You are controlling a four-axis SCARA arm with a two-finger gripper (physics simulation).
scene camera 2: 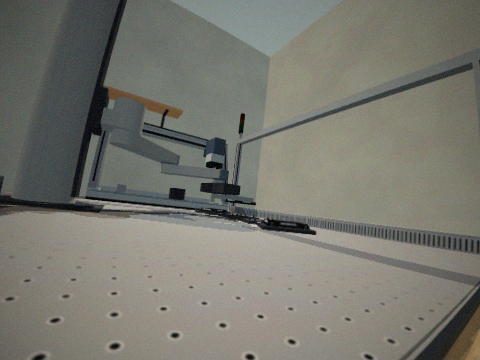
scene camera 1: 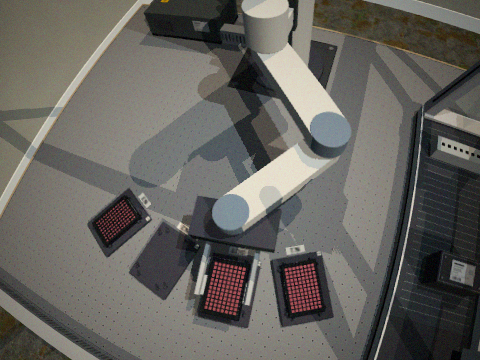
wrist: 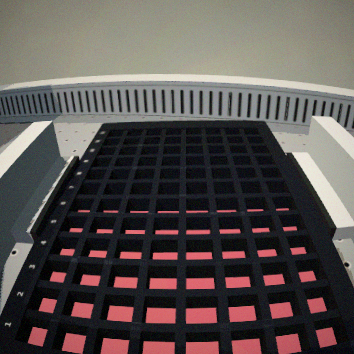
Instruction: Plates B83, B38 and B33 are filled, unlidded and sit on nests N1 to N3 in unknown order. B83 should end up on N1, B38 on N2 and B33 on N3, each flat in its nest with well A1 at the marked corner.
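Places are measured from the arm's base along level axes (x ahead, y left, z up), in centimetres.
Where they show: gripper, between the fingertips: [scene camera 2: 244,199] [scene camera 1: 221,299] [wrist: 181,138].
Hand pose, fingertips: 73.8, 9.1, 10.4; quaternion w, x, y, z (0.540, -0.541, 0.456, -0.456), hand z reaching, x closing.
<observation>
Each offset is from my fingertips to the top centre of the thing, as dx, dy, dz. "*": to the spot under its first point.
My gripper [scene camera 1: 224,291] [wrist: 181,138] is shut on the long sides of a black plate {-2.5, -0.4, -0.7} [scene camera 1: 226,285] [wrist: 185,220] with pink-filled wells. The plate is level and raised above its nest {* +2.9, +4.7, -1.5} [scene camera 1: 240,321]; in scene camera 2 the plate [scene camera 2: 242,202] shows clear of the table. A second filled plate {-8.7, +15.6, -6.5} [scene camera 1: 302,287] sits on the right nest {* -10.2, +8.3, -7.9} [scene camera 1: 275,272]. A third filled plate {-7.2, -35.9, -6.5} [scene camera 1: 116,219] [scene camera 2: 285,224] sits on the far left nest {* +0.6, -34.4, -8.0} [scene camera 1: 109,249]. The nest {-3.1, -18.8, -7.0} [scene camera 1: 162,260] between the far left one and the held plate is bare. I cannot read the plates' names. Row numbers run down the held plate's left edge.
A dark box {* -77.3, -44.3, +0.6} [scene camera 1: 190,20] stands beside the arm's base. A dark-framed unit [scene camera 1: 419,150] borders the right side, with a small labelled box {* -20.2, +45.9, +2.9} [scene camera 1: 452,272] in it. A slotted rail [wrist: 190,101] [scene camera 2: 400,235] runs along the table's edge.
</observation>
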